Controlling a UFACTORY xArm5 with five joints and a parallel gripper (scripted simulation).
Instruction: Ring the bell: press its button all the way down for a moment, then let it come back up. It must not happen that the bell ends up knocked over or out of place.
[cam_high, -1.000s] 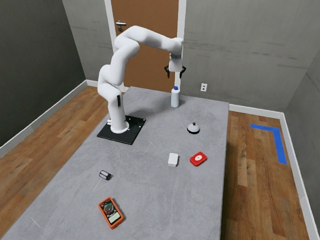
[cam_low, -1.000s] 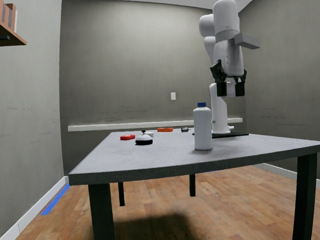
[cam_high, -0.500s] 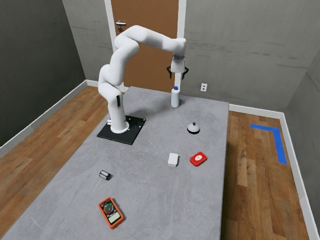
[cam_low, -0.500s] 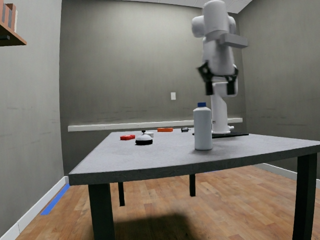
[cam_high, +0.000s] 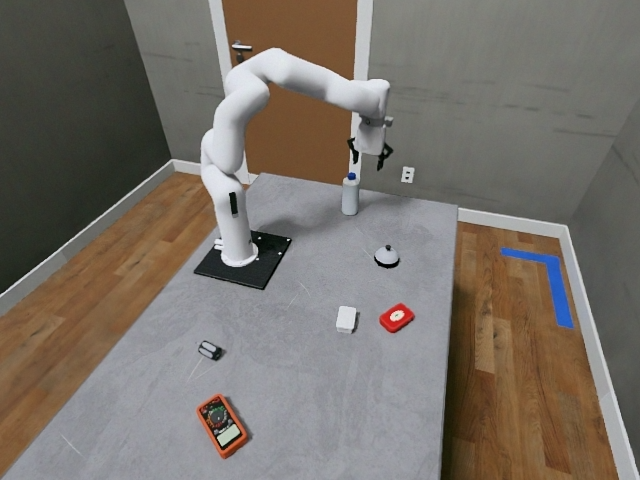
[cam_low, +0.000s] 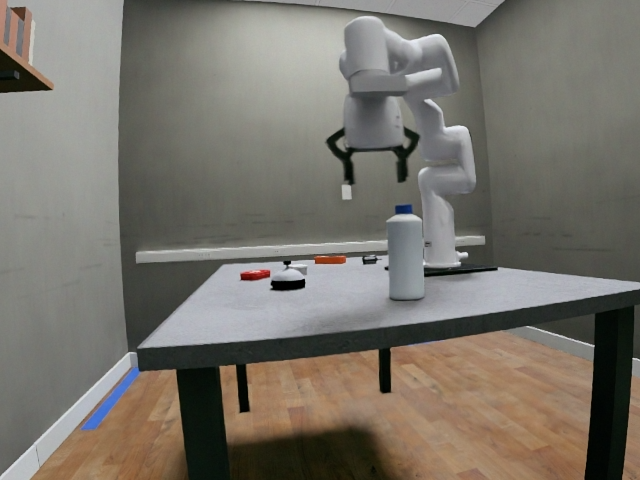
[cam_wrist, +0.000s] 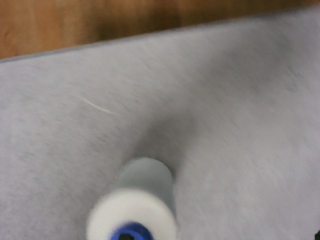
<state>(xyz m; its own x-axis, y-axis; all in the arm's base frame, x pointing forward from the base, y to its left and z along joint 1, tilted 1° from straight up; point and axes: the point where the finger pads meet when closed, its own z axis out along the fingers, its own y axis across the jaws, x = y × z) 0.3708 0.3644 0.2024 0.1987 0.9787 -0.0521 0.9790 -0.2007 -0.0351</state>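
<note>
My gripper is now 12 cm short of the button, 25 cm to the left of it and 16 cm above it. Round my hand: red box (20 cm ahead, 51 cm to the right, 20 cm below); then white box (5 cm ahead, 54 cm to the right, 20 cm below); then bell (12 cm ahead, 25 cm to the right, 18 cm below).
</note>
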